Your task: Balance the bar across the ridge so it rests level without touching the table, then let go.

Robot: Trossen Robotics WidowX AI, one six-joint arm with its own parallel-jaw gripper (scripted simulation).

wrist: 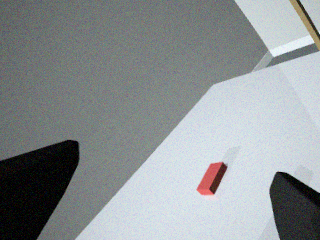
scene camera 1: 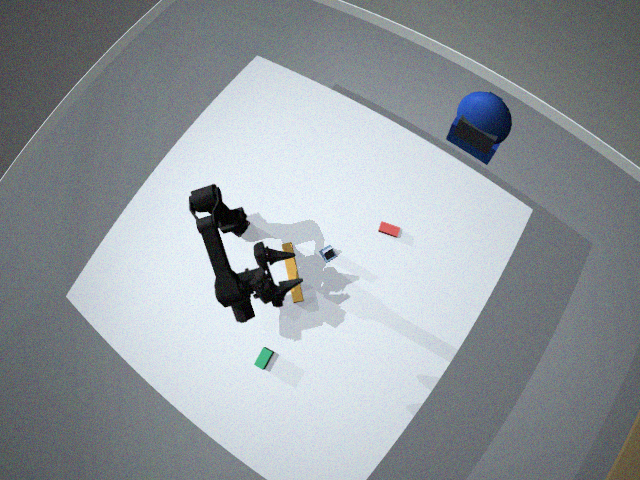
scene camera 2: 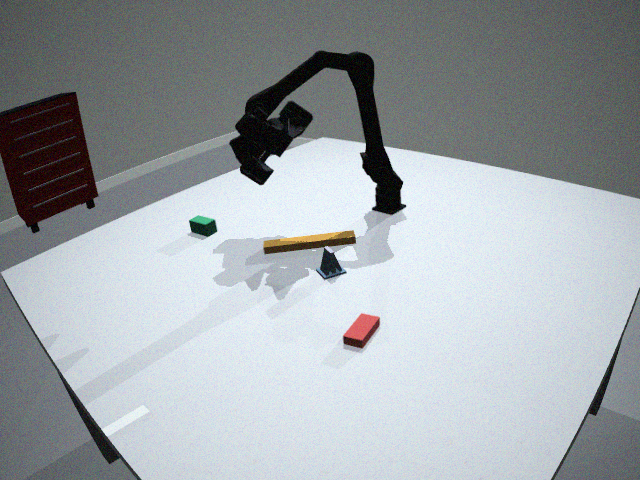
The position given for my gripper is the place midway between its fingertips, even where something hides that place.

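My gripper (scene camera 2: 277, 154), (wrist: 175, 166), (scene camera 1: 299, 267): open, holding nothing. Orange bar (scene camera 2: 345, 237): visible; in the wrist view it is out of frame. Red block (scene camera 2: 359, 333): visible.
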